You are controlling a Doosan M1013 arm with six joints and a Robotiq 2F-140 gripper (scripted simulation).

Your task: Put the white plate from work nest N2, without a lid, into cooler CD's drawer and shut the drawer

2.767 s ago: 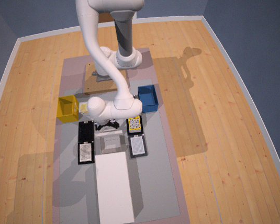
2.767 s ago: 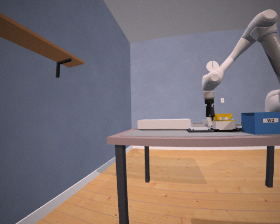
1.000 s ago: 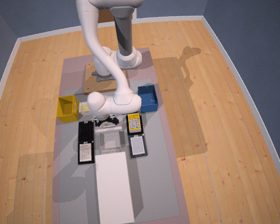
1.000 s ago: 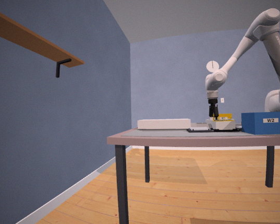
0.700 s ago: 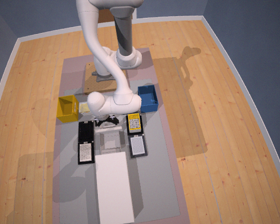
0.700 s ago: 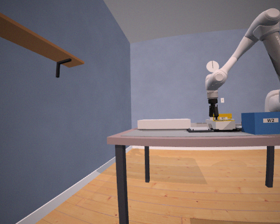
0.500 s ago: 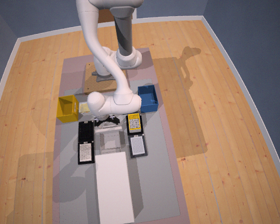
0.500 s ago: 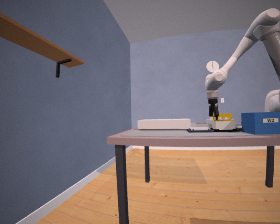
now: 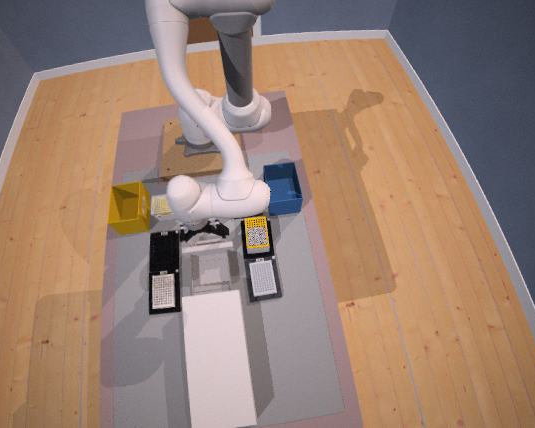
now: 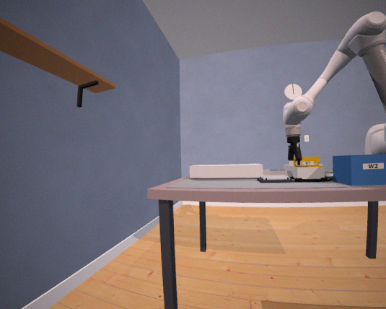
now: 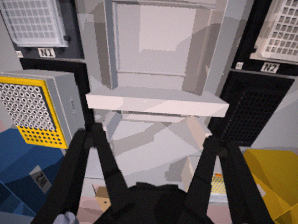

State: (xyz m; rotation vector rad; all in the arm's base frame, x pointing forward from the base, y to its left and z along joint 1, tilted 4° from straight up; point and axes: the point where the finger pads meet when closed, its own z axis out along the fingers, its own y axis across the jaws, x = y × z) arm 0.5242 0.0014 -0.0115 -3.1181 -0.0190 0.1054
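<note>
The white plate lies 19 cm to the right of my hand, 17 cm ahead of it and 3 cm below it. Round my hand: drawer: 15 cm ahead, 2 cm below; then black plate: 19 cm to the right, 3 cm below; then black nest N2: 19 cm to the right, 17 cm ahead, 4 cm below.
</note>
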